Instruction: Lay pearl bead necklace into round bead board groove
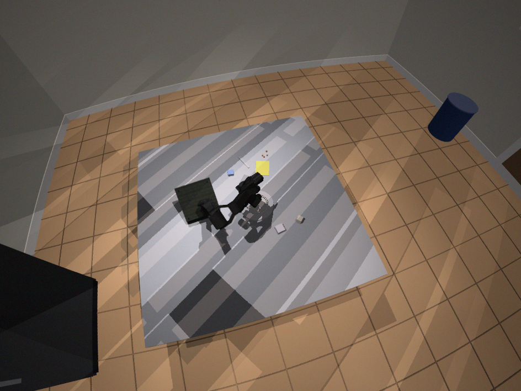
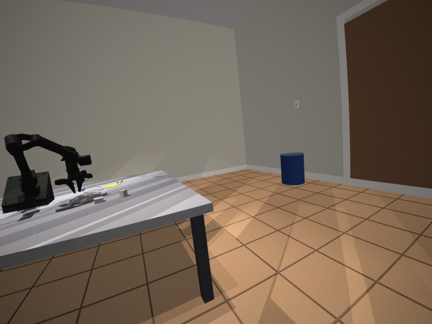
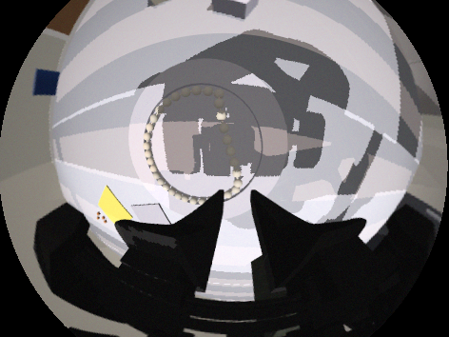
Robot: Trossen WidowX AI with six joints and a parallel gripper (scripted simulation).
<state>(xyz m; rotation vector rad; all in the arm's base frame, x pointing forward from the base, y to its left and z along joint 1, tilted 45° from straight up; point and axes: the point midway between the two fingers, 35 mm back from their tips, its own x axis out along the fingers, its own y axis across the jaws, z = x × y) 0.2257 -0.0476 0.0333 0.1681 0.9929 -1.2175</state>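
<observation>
Right now the round bead board is 6 cm ahead of my gripper tip and 3 cm below it. Round my gripper tip: grey card (7 cm ahead, 17 cm to the left, 4 cm below); then blue block (2 cm behind, 28 cm to the left, 3 cm below); then white block (12 cm ahead, 20 cm to the right, 3 cm below).
</observation>
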